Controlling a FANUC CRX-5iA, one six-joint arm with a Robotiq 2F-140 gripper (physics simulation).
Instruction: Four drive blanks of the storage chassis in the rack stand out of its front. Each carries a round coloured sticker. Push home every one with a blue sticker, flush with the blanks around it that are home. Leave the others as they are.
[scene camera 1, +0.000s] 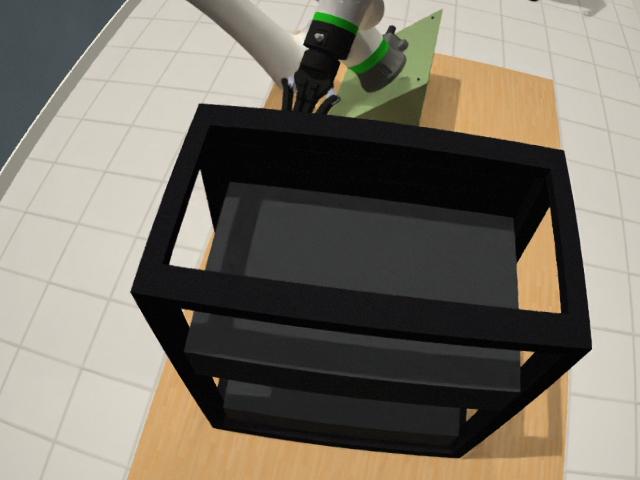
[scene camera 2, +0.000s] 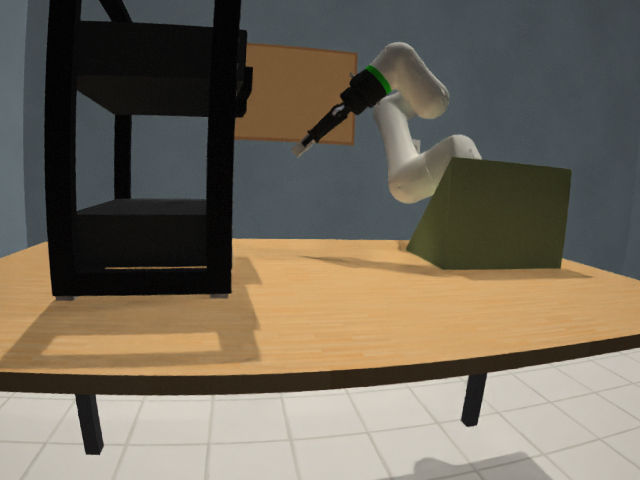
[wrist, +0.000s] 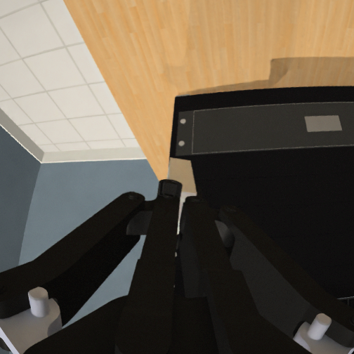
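Observation:
The black rack (scene camera 1: 361, 307) (scene camera 2: 221, 155) holds a large dark upper chassis (scene camera 1: 382, 248) (scene camera 2: 144, 49). In scene camera 2, dark parts (scene camera 2: 248, 85) stand out at different depths from its front, beyond the rack post; single blanks cannot be told apart. The chassis front is turned away from scene camera 1. No coloured stickers can be made out in any view. My gripper (scene camera 1: 305, 108) (scene camera 2: 302, 146) (wrist: 177, 175) is shut and empty, with pale fingertips. It points down toward the rack, in front of it and apart from it, lower than the upper chassis in scene camera 2.
A lower dark unit (scene camera 2: 142, 237) sits near the rack's bottom. A dark panel with a pale label (wrist: 250, 130) shows in the wrist view. A green sloped block (scene camera 1: 421, 56) (scene camera 2: 506, 217) stands near the arm on the wooden table (scene camera 1: 496, 98) (scene camera 2: 361, 310) (wrist: 150, 45). A brown board (scene camera 2: 299, 93) hangs behind.

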